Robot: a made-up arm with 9 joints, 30 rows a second.
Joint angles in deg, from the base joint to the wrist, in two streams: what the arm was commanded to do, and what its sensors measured. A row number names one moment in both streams.
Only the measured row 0 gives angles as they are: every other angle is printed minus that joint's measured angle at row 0.
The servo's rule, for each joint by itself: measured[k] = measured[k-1] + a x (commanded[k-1-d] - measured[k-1]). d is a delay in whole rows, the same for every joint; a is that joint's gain. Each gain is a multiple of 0.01, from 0.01 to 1. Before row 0 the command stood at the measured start. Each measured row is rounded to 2 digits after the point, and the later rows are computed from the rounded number. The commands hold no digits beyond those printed.
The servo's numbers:
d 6
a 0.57 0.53 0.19 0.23 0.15 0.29 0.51 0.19 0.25
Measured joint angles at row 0: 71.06 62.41 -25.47 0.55 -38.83 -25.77 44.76 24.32 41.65
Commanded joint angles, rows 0 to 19: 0.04 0.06 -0.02 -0.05 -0.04 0.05 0.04 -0.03 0.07; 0.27 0.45 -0.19 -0.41 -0.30 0.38 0.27 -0.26 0.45; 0.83 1.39 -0.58 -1.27 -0.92 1.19 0.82 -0.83 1.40; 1.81 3.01 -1.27 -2.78 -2.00 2.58 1.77 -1.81 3.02; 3.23 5.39 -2.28 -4.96 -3.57 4.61 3.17 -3.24 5.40; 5.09 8.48 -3.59 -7.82 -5.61 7.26 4.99 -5.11 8.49; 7.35 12.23 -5.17 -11.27 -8.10 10.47 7.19 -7.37 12.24; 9.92 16.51 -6.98 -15.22 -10.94 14.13 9.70 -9.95 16.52; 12.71 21.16 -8.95 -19.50 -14.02 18.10 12.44 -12.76 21.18; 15.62 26.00 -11.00 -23.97 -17.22 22.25 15.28 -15.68 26.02; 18.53 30.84 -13.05 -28.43 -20.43 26.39 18.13 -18.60 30.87; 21.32 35.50 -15.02 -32.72 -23.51 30.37 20.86 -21.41 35.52; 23.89 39.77 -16.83 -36.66 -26.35 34.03 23.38 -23.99 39.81; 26.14 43.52 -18.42 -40.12 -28.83 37.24 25.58 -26.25 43.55; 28.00 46.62 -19.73 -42.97 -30.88 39.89 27.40 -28.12 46.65; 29.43 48.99 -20.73 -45.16 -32.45 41.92 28.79 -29.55 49.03; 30.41 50.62 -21.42 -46.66 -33.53 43.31 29.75 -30.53 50.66; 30.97 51.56 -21.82 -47.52 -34.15 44.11 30.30 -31.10 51.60; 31.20 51.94 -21.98 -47.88 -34.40 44.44 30.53 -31.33 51.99; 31.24 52.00 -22.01 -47.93 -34.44 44.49 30.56 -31.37 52.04
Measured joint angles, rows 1 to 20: 0.00 0.00 0.00 0.00 0.00 0.00 0.00 0.00 0.00; 0.00 0.00 0.00 0.00 0.00 0.00 0.00 0.00 0.00; 0.00 0.00 0.00 0.00 0.00 0.00 0.00 0.00 0.00; 0.00 0.00 0.00 0.00 0.00 0.00 0.00 0.00 0.00; 0.00 0.00 0.00 0.00 0.00 0.00 0.00 0.00 0.00; 0.00 0.00 0.00 0.00 0.00 0.00 0.00 0.00 0.00; 0.02 0.03 0.00 -0.01 -0.01 0.01 0.02 -0.01 0.02; 0.16 0.25 -0.04 -0.10 -0.05 0.12 0.15 -0.06 0.13; 0.54 0.85 -0.14 -0.37 -0.18 0.43 0.49 -0.21 0.45; 1.26 1.99 -0.35 -0.92 -0.45 1.05 1.14 -0.51 1.09; 2.38 3.79 -0.72 -1.85 -0.92 2.08 2.18 -1.03 2.17; 3.92 6.28 -1.27 -3.22 -1.62 3.58 3.61 -1.81 3.75; 5.88 9.43 -2.01 -5.07 -2.59 5.58 5.44 -2.87 5.87; 8.18 13.18 -2.95 -7.40 -3.84 8.06 7.61 -4.22 8.53; 10.76 17.41 -4.09 -10.18 -5.37 10.97 10.07 -5.84 11.69; 13.53 21.96 -5.40 -13.35 -7.15 14.24 12.73 -7.71 15.27; 16.38 26.67 -6.85 -16.82 -9.14 17.76 15.48 -9.78 19.17; 19.20 31.35 -8.40 -20.48 -11.30 21.42 18.22 -11.99 23.26; 21.87 35.81 -10.00 -24.20 -13.56 25.08 20.85 -14.27 27.40; 24.30 39.90 -11.60 -27.86 -15.85 28.61 23.26 -16.55 31.44
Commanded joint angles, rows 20 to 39: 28.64 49.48 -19.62 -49.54 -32.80 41.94 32.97 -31.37 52.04; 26.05 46.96 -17.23 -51.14 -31.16 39.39 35.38 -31.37 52.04; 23.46 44.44 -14.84 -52.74 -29.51 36.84 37.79 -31.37 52.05; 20.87 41.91 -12.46 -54.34 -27.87 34.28 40.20 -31.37 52.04; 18.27 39.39 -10.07 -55.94 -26.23 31.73 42.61 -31.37 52.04; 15.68 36.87 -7.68 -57.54 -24.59 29.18 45.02 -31.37 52.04; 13.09 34.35 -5.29 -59.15 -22.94 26.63 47.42 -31.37 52.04; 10.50 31.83 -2.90 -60.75 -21.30 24.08 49.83 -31.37 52.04; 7.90 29.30 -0.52 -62.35 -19.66 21.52 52.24 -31.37 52.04; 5.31 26.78 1.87 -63.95 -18.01 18.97 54.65 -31.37 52.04; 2.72 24.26 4.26 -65.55 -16.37 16.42 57.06 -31.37 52.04; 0.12 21.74 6.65 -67.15 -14.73 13.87 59.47 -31.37 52.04; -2.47 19.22 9.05 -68.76 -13.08 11.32 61.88 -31.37 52.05; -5.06 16.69 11.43 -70.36 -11.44 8.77 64.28 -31.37 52.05; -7.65 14.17 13.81 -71.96 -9.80 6.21 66.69 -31.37 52.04; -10.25 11.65 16.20 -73.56 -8.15 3.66 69.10 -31.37 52.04; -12.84 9.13 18.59 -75.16 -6.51 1.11 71.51 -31.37 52.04; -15.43 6.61 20.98 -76.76 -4.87 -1.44 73.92 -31.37 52.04; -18.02 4.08 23.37 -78.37 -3.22 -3.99 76.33 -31.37 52.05; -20.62 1.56 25.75 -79.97 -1.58 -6.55 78.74 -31.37 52.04
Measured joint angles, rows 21 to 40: 26.41 43.46 -13.14 -31.34 -18.10 31.88 25.37 -18.75 35.24; 28.13 46.39 -14.58 -34.52 -20.25 34.79 27.11 -20.80 38.69; 29.43 48.63 -15.88 -37.31 -22.24 37.26 28.46 -22.65 41.68; 30.31 50.18 -17.01 -39.66 -24.03 39.25 29.40 -24.26 44.16; 30.82 51.11 -17.95 -41.55 -25.59 40.76 29.98 -25.60 46.12; 31.06 51.58 -18.72 -43.02 -26.92 41.84 30.28 -26.70 47.60; 29.68 50.47 -18.89 -44.52 -27.80 41.87 31.65 -27.59 48.71; 27.61 48.61 -18.57 -46.04 -28.30 41.15 33.55 -28.31 49.54; 25.24 46.40 -17.86 -47.58 -28.48 39.90 35.71 -28.89 50.17; 22.75 44.02 -16.83 -49.13 -28.39 38.27 38.00 -29.36 50.64; 20.20 41.57 -15.55 -50.70 -28.07 36.37 40.35 -29.74 50.99; 17.62 39.08 -14.05 -52.27 -27.55 34.28 42.73 -30.05 51.25; 15.04 36.57 -12.39 -53.85 -26.86 32.06 45.12 -30.30 51.45; 12.45 34.06 -10.59 -55.44 -26.03 29.75 47.52 -30.50 51.60; 9.86 31.54 -8.68 -57.03 -25.07 27.36 49.93 -30.67 51.71; 7.27 29.02 -6.68 -58.62 -24.01 24.93 52.34 -30.80 51.79; 4.68 26.50 -4.60 -60.21 -22.86 22.46 54.75 -30.91 51.85; 2.08 23.98 -2.46 -61.81 -21.64 19.97 57.16 -31.00 51.90; -0.51 21.46 -0.27 -63.41 -20.36 17.46 59.57 -31.07 51.94; -3.10 18.93 1.95 -65.01 -19.02 14.94 61.97 -31.13 51.97
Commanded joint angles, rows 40 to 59: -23.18 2.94 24.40 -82.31 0.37 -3.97 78.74 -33.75 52.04; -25.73 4.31 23.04 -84.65 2.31 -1.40 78.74 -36.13 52.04; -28.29 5.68 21.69 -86.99 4.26 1.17 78.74 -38.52 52.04; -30.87 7.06 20.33 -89.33 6.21 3.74 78.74 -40.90 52.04; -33.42 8.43 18.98 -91.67 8.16 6.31 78.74 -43.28 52.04; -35.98 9.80 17.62 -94.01 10.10 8.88 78.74 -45.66 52.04; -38.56 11.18 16.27 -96.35 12.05 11.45 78.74 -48.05 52.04; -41.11 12.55 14.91 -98.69 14.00 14.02 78.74 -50.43 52.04; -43.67 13.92 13.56 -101.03 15.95 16.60 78.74 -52.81 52.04; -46.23 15.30 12.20 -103.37 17.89 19.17 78.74 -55.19 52.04; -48.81 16.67 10.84 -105.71 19.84 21.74 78.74 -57.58 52.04; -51.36 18.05 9.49 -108.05 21.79 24.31 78.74 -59.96 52.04; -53.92 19.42 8.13 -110.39 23.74 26.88 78.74 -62.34 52.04; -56.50 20.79 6.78 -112.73 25.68 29.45 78.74 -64.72 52.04; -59.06 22.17 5.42 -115.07 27.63 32.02 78.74 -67.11 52.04; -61.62 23.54 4.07 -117.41 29.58 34.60 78.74 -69.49 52.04; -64.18 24.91 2.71 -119.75 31.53 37.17 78.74 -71.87 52.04; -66.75 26.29 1.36 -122.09 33.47 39.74 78.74 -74.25 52.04; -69.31 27.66 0.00 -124.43 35.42 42.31 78.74 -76.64 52.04; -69.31 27.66 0.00 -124.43 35.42 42.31 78.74 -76.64 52.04
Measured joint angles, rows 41 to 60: -5.69 16.41 4.20 -66.61 -17.64 12.41 64.38 -31.18 51.99; -8.29 13.89 6.48 -68.21 -16.22 9.87 66.79 -31.22 52.00; -10.88 11.37 8.78 -69.81 -14.76 7.33 69.20 -31.25 52.01; -13.47 8.85 11.10 -71.41 -13.28 4.79 71.61 -31.27 52.02; -16.06 6.32 13.43 -73.01 -11.77 2.24 74.02 -31.29 52.03; -18.66 3.80 15.77 -74.61 -10.24 -0.31 76.43 -31.31 52.03; -21.24 3.34 17.41 -76.38 -8.65 -1.37 77.61 -31.77 52.03; -23.80 3.85 18.48 -78.28 -7.01 -1.38 78.19 -32.60 52.03; -26.36 4.82 19.09 -80.28 -5.32 -0.64 78.47 -33.72 52.03; -28.93 6.01 19.33 -82.36 -3.59 0.63 78.61 -35.08 52.03; -31.49 7.29 19.26 -84.50 -1.83 2.28 78.68 -36.64 52.03; -34.05 8.62 18.95 -86.69 -0.04 4.19 78.71 -38.35 52.03; -36.62 9.98 18.44 -88.91 1.77 6.30 78.73 -40.19 52.03; -39.18 11.34 17.77 -91.16 3.60 8.54 78.74 -42.14 52.03; -41.74 12.71 16.97 -93.43 5.45 10.88 78.74 -44.17 52.03; -44.30 14.08 16.06 -95.72 7.32 13.28 78.74 -46.26 52.03; -46.87 15.45 15.07 -98.02 9.20 15.73 78.74 -48.41 52.03; -49.43 16.83 14.01 -100.33 11.09 18.22 78.74 -50.60 52.03; -51.99 18.20 12.89 -102.64 12.99 20.73 78.74 -52.83 52.03; -54.56 19.57 11.73 -104.96 14.89 23.26 78.74 -55.09 52.03
